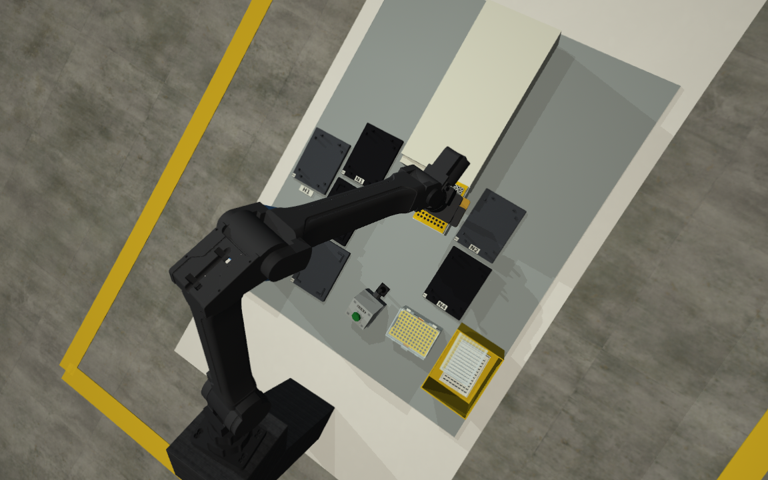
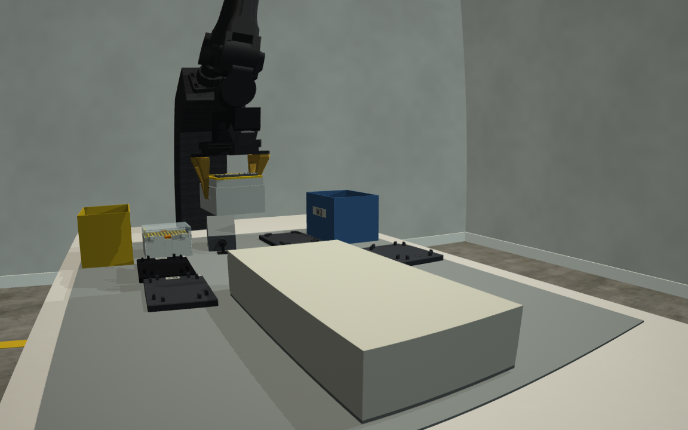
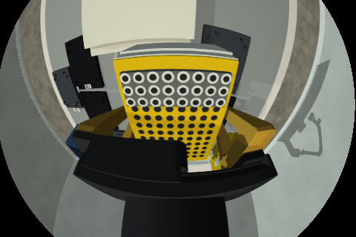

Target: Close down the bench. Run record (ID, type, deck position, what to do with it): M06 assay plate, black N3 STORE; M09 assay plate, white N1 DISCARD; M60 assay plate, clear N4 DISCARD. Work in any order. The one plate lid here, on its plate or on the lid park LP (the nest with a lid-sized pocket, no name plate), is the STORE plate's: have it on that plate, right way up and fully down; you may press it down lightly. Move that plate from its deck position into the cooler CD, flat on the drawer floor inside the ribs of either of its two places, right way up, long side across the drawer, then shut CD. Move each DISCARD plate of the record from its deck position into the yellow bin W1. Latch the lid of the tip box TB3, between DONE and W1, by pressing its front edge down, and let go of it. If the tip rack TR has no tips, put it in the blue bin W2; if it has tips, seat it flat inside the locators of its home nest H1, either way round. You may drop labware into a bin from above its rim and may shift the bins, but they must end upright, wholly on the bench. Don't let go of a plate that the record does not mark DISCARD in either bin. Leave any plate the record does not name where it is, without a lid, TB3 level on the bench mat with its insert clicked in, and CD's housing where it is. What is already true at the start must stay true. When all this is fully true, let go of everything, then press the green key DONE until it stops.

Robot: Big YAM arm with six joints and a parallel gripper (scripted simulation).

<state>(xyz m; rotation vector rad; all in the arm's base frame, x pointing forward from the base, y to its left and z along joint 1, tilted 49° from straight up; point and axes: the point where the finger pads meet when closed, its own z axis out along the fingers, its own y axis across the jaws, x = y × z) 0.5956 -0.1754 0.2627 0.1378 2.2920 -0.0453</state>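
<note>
My gripper is now 410 mm to the right of the home nest H1, 170 mm above it and 20 mm short of it. From my hand the other things lie so: clear plate lid (160 mm ahead, 140 mm below, 50 mm to the left); then yellow tip rack (10 mm behind, 10 mm above); then nest N2 (170 mm below, 110 mm to the right, 10 mm behind).
</note>
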